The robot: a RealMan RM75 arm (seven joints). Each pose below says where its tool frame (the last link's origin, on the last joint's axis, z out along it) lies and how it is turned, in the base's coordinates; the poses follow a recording.
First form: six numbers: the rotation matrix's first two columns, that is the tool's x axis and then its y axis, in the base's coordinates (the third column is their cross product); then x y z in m.
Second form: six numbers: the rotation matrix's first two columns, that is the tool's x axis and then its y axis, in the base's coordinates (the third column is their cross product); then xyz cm. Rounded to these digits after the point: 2 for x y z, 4 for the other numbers.
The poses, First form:
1: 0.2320 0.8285 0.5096 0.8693 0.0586 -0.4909 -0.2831 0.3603 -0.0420
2: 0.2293 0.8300 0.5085 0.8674 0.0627 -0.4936 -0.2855 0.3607 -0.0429
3: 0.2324 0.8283 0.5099 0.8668 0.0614 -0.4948 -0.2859 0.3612 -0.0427
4: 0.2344 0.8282 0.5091 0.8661 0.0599 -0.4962 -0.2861 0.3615 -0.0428
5: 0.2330 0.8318 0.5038 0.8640 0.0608 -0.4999 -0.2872 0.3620 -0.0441
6: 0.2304 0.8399 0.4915 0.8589 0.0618 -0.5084 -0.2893 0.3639 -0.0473
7: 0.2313 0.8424 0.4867 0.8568 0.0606 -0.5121 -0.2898 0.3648 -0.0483
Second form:
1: 0.2320 0.8285 0.5096 0.8693 0.0586 -0.4909 -28.31 36.03 -4.20
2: 0.2293 0.8300 0.5085 0.8674 0.0627 -0.4936 -28.55 36.07 -4.29
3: 0.2324 0.8283 0.5099 0.8668 0.0614 -0.4948 -28.59 36.12 -4.27
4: 0.2344 0.8282 0.5091 0.8661 0.0599 -0.4962 -28.61 36.15 -4.28
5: 0.2330 0.8318 0.5038 0.8640 0.0608 -0.4999 -28.72 36.20 -4.41
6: 0.2304 0.8399 0.4915 0.8589 0.0618 -0.5084 -28.93 36.39 -4.73
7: 0.2313 0.8424 0.4867 0.8568 0.0606 -0.5121 -28.98 36.48 -4.83
